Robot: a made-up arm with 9 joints. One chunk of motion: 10 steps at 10 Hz.
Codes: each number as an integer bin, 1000 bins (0 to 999) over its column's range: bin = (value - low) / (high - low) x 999, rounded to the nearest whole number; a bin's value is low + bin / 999 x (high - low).
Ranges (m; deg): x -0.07..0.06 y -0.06..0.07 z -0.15..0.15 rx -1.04..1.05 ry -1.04..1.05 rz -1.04..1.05
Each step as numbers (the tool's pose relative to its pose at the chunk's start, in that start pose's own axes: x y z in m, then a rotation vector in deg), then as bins.
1 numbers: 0.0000 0.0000 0.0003 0.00 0.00 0.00
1 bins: 538 461 500 497 497 497
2 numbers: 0.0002 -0.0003 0.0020 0.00 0.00 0.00
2 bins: 539 459 506 497 497 497
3 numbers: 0.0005 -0.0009 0.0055 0.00 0.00 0.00
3 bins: 542 454 518 497 497 497
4 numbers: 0.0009 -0.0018 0.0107 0.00 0.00 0.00
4 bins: 545 447 535 497 497 497
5 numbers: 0.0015 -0.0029 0.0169 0.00 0.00 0.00
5 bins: 549 439 556 497 497 497
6 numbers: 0.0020 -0.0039 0.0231 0.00 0.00 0.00
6 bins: 553 431 576 497 497 497
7 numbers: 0.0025 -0.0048 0.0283 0.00 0.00 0.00
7 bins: 557 424 594 497 497 497
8 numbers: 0.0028 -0.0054 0.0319 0.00 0.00 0.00
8 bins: 559 420 606 497 497 497
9 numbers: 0.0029 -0.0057 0.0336 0.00 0.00 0.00
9 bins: 560 417 611 497 497 497
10 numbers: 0.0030 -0.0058 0.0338 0.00 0.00 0.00
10 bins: 561 417 612 497 497 497
